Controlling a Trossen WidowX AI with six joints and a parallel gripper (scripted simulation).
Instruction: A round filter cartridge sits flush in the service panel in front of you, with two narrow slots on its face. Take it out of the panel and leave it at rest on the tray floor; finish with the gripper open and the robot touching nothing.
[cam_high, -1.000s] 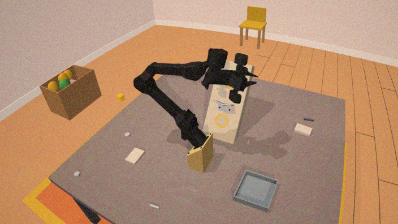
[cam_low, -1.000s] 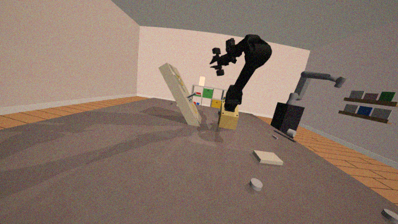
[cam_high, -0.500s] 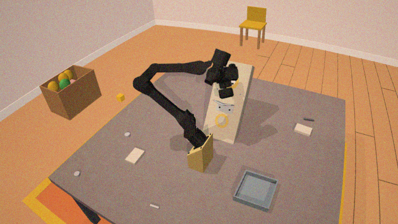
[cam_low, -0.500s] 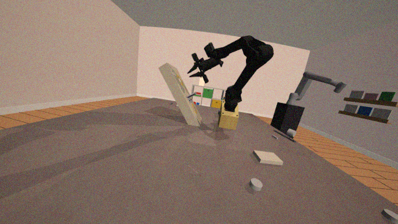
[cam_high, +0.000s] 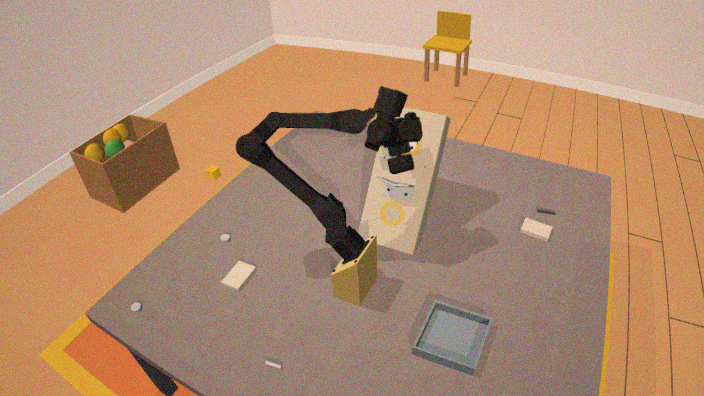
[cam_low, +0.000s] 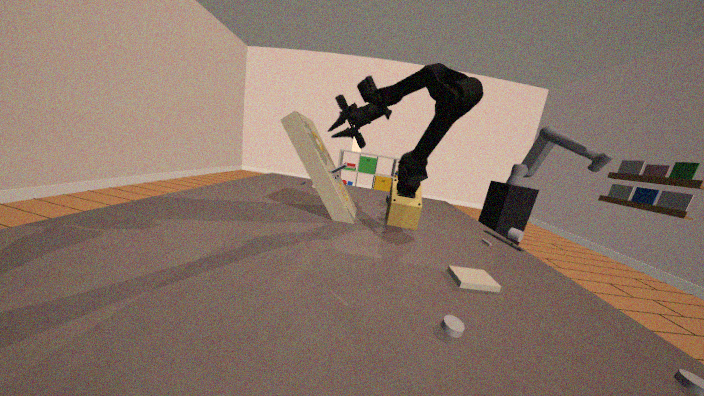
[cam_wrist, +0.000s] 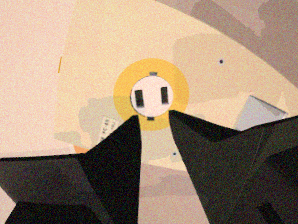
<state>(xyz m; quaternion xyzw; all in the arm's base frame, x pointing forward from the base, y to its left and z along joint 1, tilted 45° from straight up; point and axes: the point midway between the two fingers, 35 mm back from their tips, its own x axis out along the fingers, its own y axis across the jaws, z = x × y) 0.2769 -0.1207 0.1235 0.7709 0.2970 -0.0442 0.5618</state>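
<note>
Now: the round filter cartridge 5 cm ahead of my gripper tip and 4 cm below it. Round my gripper tip: grey tray (36 cm behind, 29 cm to the right, 27 cm below); service panel (12 cm below, 1 cm ahead); dark pin (43 cm to the right, 28 cm below, 22 cm ahead).
</note>
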